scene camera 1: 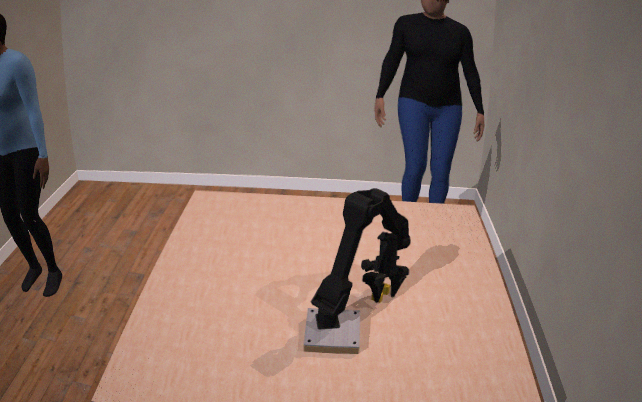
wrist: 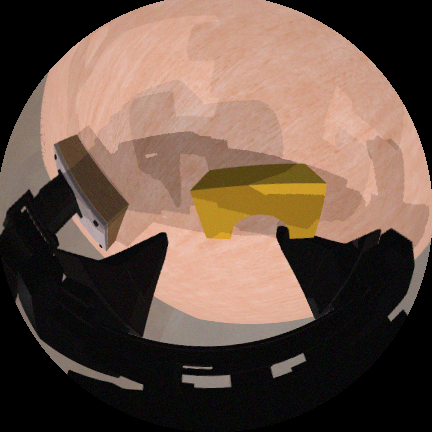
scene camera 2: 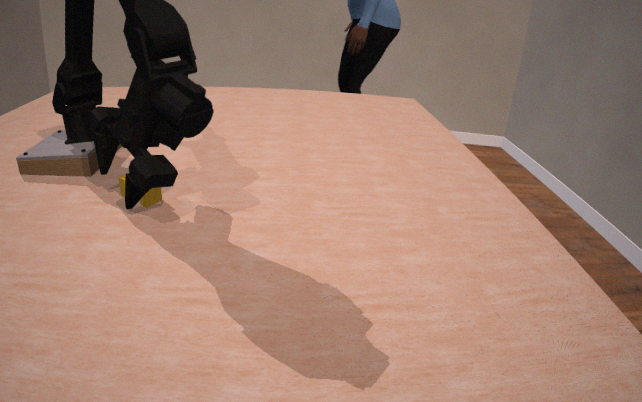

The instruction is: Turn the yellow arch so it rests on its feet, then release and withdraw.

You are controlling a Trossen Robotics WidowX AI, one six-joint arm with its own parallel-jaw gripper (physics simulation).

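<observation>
My gripper is visible at (scene camera 2: 115, 190), my gripper (scene camera 1: 384, 299) in another view, and my gripper (wrist: 223, 235) at the wrist. A yellow arch (wrist: 292, 192) is visible as well.
</observation>
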